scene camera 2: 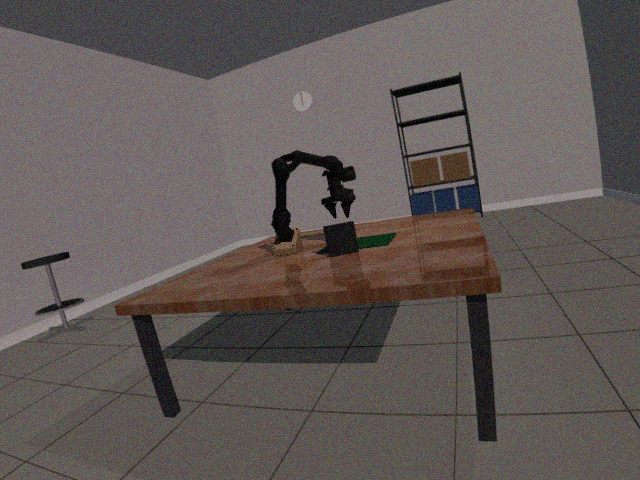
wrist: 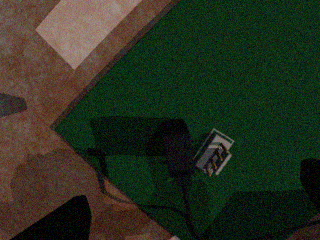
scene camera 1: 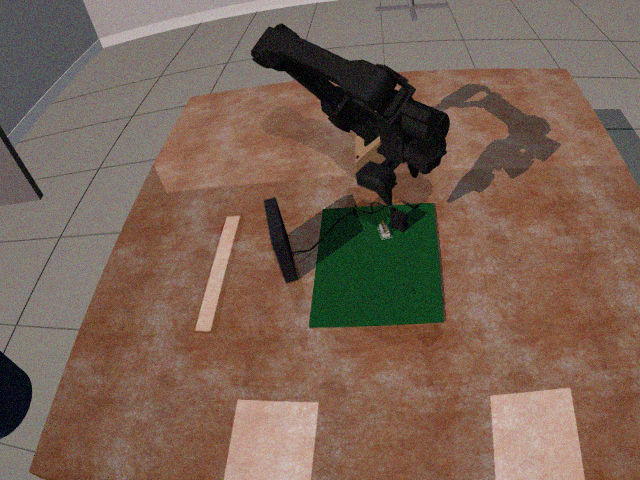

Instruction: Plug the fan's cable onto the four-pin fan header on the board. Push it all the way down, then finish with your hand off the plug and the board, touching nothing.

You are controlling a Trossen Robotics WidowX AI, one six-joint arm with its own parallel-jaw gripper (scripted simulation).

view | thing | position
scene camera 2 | black fan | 341,239
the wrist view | gripper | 196,190
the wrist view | black plug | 177,139
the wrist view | green board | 244,75
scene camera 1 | gripper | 402,190
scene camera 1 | black fan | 279,239
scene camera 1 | green board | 360,280
